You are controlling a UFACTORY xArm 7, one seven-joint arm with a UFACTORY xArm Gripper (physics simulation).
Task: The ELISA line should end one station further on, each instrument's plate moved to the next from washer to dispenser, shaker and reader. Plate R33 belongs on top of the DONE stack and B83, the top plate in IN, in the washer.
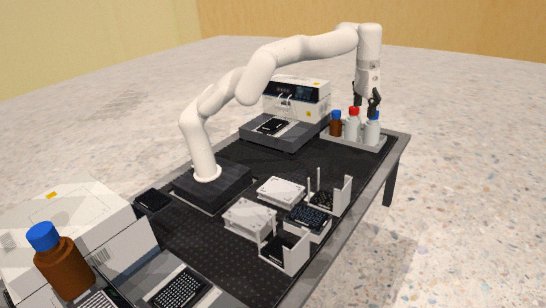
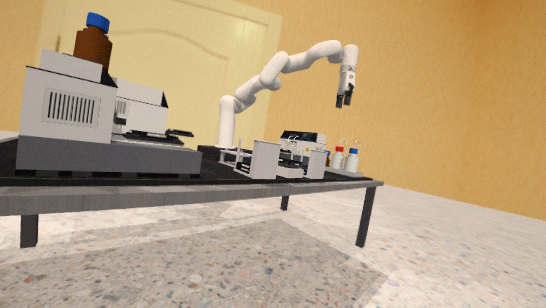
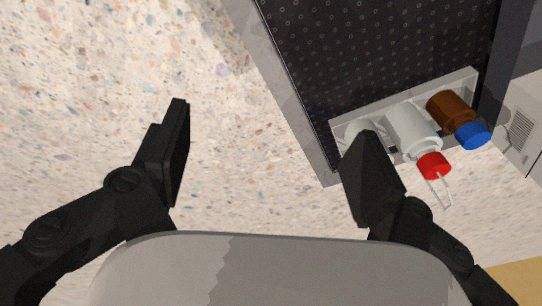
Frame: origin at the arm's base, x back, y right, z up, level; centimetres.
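Seen in the pictures: gripper, fingertip midpoint: point(image 1: 364, 111) point(image 2: 342, 106) point(image 3: 274, 136); arm's base, link origin: point(image 1: 207, 173) point(image 2: 225, 147).
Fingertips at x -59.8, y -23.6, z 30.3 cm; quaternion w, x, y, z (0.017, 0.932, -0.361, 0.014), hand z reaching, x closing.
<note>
Offsets run from my fingertips to a thing's top centre. "*": to the spot under its first point.
My gripper point(image 1: 364, 108) point(image 2: 343, 104) point(image 3: 274, 136) is open and empty, high over the table's far end by the bottles. A dark plate {dy -23.9, dx +55.2, dz -25.8 cm} point(image 1: 272, 126) lies on the far instrument's deck point(image 1: 253, 131). A plate with blue wells {dy +27.5, dx +8.8, dz -29.3 cm} point(image 1: 309, 216) sits on a white block. The near rack {* dy +44.8, dx +3.0, dz -29.6 cm} point(image 1: 298, 256) holds dark plates {dy +42.7, dx +9.7, dz -32.7 cm} point(image 1: 280, 248). The farther rack {* dy +14.7, dx +0.6, dz -26.7 cm} point(image 1: 343, 194) holds a plate with yellowish wells {dy +11.6, dx +7.4, dz -34.0 cm} point(image 1: 322, 199). A plate with pale wells {dy +73.4, dx +24.0, dz -26.4 cm} point(image 1: 181, 289) lies on the near instrument. Another dark plate {dy +51.9, dx +60.5, dz -24.2 cm} point(image 1: 152, 199) lies beside the white instrument at left. Plate and station labels are not readable.
A tray point(image 1: 354, 143) point(image 3: 400, 97) holds bottles, including a red-capped bottle {* dy -38.9, dx +15.9, dz -25.8 cm} point(image 1: 352, 125) point(image 3: 411, 129) with upright tubes. Two white stands point(image 1: 281, 190) point(image 1: 249, 215) are mid-table. A brown bottle {* dy +90.9, dx +31.6, dz -4.0 cm} point(image 1: 65, 270) point(image 2: 93, 47) stands at the near left.
</note>
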